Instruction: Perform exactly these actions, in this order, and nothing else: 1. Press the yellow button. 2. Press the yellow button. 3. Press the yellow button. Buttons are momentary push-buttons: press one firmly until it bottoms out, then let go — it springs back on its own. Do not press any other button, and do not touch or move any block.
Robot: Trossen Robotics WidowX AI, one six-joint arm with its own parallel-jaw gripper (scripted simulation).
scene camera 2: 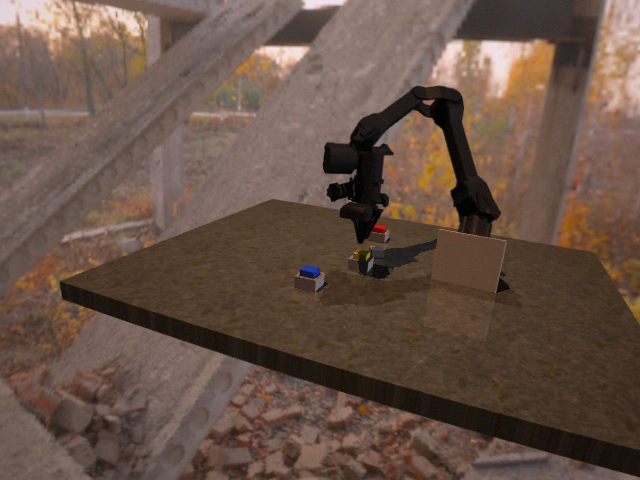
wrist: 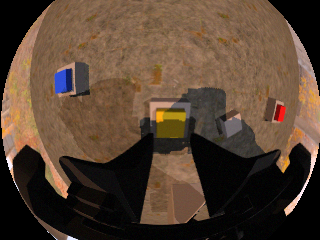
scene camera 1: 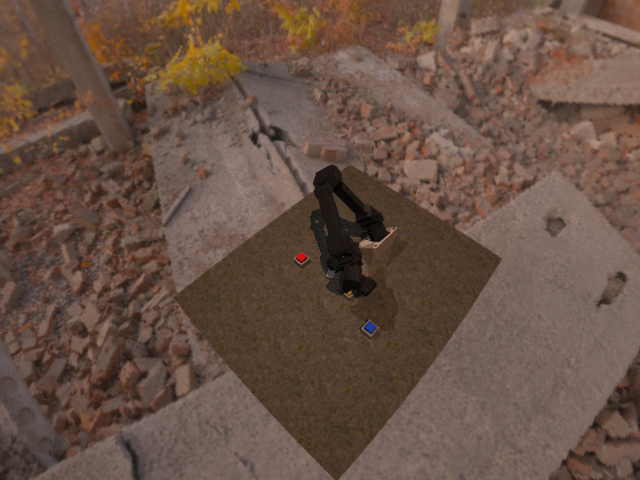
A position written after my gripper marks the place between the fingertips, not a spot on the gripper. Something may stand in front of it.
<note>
In view: my gripper (scene camera 2: pixel 362 241) and a yellow button (wrist: pixel 169 122).
My gripper is seen too in the wrist view (wrist: pixel 172 137).
</note>
